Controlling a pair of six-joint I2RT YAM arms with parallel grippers.
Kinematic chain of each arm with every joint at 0, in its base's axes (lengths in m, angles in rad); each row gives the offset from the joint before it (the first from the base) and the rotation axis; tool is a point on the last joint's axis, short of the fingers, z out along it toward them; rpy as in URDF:
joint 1: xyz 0 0 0.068 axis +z
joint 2: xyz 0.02 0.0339 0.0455 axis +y
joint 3: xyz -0.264 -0.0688 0 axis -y
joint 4: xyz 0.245 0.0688 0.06 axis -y
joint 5: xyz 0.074 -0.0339 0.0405 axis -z
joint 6: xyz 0.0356 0 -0.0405 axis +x
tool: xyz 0 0 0 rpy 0 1.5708 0
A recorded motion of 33 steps. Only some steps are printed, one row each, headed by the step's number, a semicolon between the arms.
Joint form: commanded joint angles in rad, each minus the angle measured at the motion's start. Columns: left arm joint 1, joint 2, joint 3, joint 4, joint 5, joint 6; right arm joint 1, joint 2, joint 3, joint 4, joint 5, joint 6.
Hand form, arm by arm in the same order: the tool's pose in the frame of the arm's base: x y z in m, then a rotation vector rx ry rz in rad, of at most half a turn. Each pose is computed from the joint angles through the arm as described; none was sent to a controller.
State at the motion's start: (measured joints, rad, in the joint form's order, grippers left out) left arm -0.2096 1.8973 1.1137 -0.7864 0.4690 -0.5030; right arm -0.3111 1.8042 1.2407 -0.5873 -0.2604 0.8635
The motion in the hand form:
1: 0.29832 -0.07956 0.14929 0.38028 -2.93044 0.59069; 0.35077 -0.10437 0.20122 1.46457 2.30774 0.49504
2: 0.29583 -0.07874 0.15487 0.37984 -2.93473 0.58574; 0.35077 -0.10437 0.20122 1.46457 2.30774 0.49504
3: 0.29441 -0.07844 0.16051 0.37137 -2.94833 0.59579; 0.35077 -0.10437 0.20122 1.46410 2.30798 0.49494
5: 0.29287 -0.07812 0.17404 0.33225 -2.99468 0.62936; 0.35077 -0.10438 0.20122 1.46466 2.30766 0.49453
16: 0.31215 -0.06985 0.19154 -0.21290 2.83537 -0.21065; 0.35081 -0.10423 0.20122 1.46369 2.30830 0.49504
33: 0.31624 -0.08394 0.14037 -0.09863 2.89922 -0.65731; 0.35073 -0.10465 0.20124 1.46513 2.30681 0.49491
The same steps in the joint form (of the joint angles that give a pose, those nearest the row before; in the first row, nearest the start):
1: -0.0046 -0.0885 -0.0149 -0.0626 -0.0546 0.0282; -0.0015 -0.0164 0.0156 0.0000 0.0172 0.0111
2: -0.0042 -0.1079 -0.0145 -0.0809 -0.0591 0.0290; -0.0015 -0.0164 0.0156 0.0000 0.0172 0.0111
3: -0.0042 -0.1278 -0.0145 -0.0862 -0.0591 0.0328; -0.0015 -0.0164 0.0156 0.0000 0.0172 0.0107
5: -0.0042 -0.1717 -0.0099 -0.0877 -0.0588 0.0526; -0.0015 -0.0164 0.0156 0.0000 0.0175 0.0111
16: -0.0042 -0.2266 -0.0088 0.1022 -0.4120 0.1301; -0.0011 -0.0164 0.0156 0.0000 0.0172 0.0107
33: -0.0092 -0.1011 -0.0893 0.2762 -0.0858 0.1598; -0.0023 -0.0164 0.0157 0.0004 0.0172 0.0111

